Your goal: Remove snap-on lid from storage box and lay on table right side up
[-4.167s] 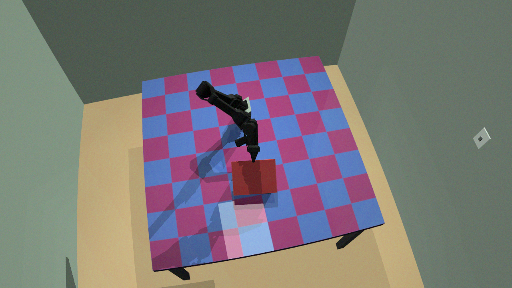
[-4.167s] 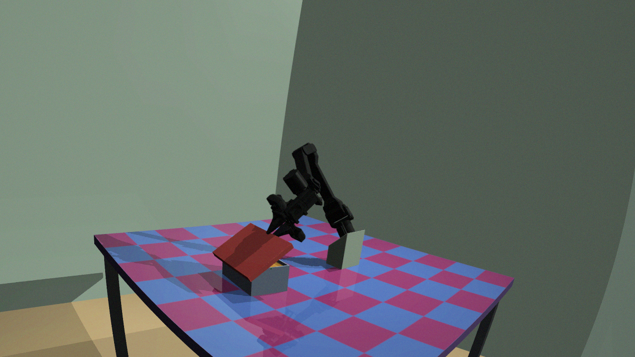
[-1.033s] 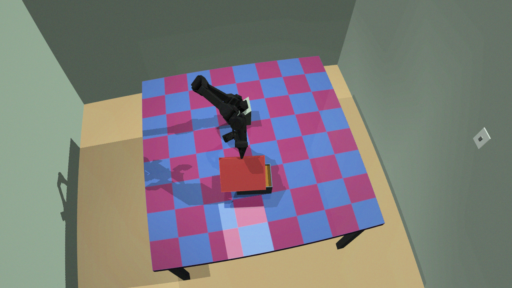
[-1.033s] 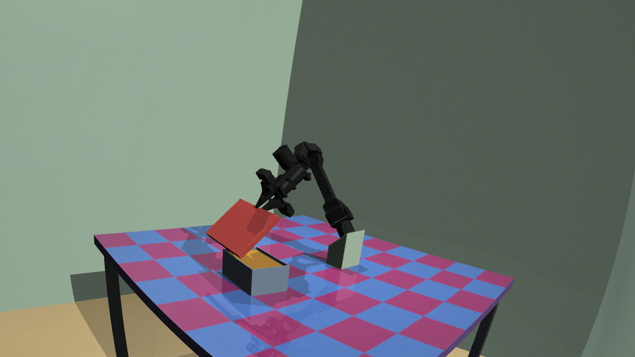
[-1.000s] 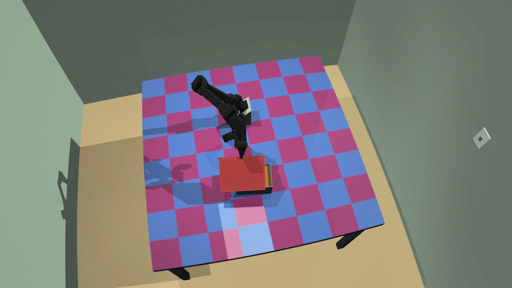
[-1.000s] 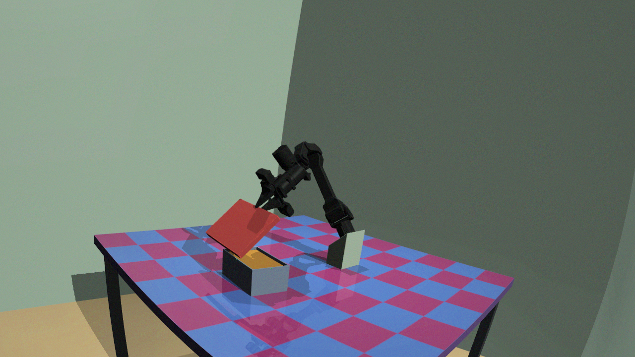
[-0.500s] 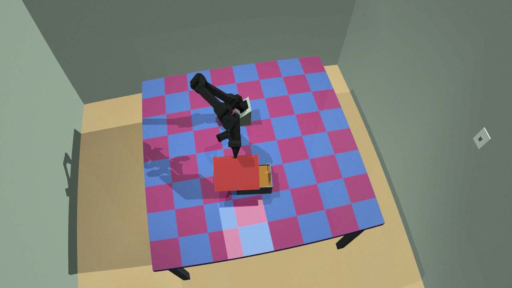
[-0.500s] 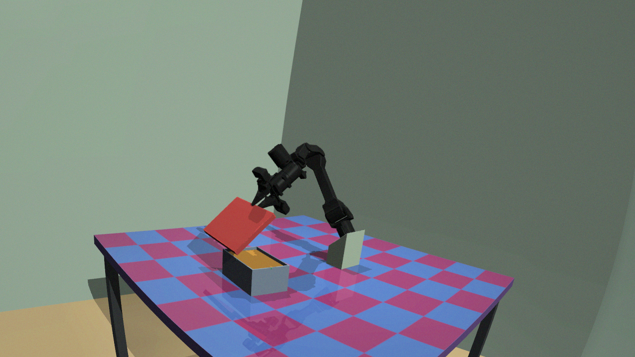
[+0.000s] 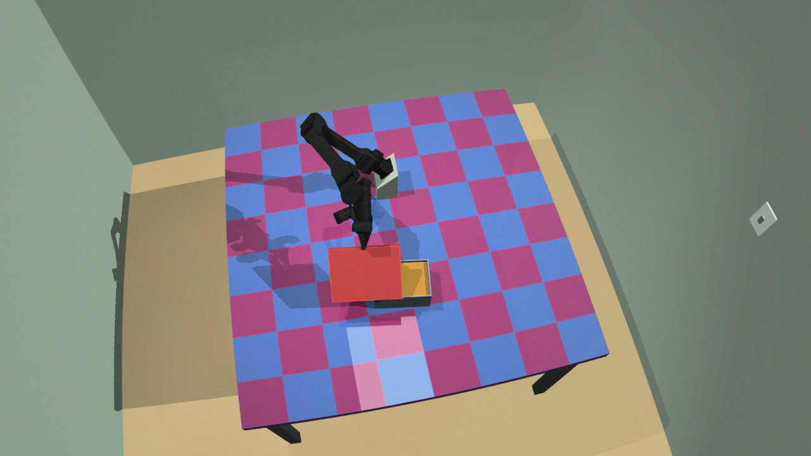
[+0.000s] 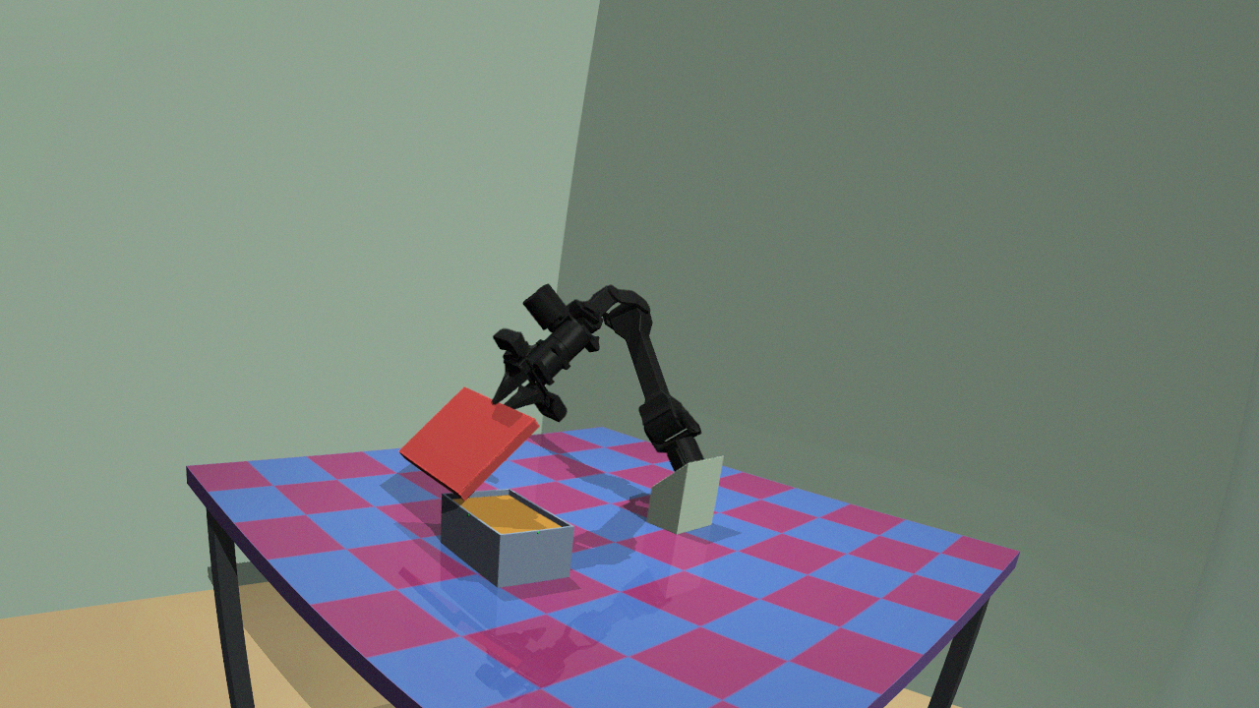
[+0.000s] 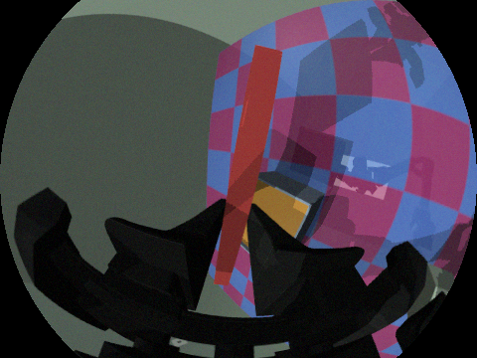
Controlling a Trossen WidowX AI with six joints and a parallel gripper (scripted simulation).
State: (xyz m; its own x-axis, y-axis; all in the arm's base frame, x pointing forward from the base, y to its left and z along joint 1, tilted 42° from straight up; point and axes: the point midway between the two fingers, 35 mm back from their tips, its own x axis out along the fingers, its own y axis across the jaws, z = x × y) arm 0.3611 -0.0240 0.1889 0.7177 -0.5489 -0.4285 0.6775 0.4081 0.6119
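Now: gripper tip 6 cm short of the red lid, 5 cm above it and 1 cm to the left of it. From my gripper tip the other things lie so: grey storage box: 19 cm below, 11 cm to the left, 6 cm ahead.
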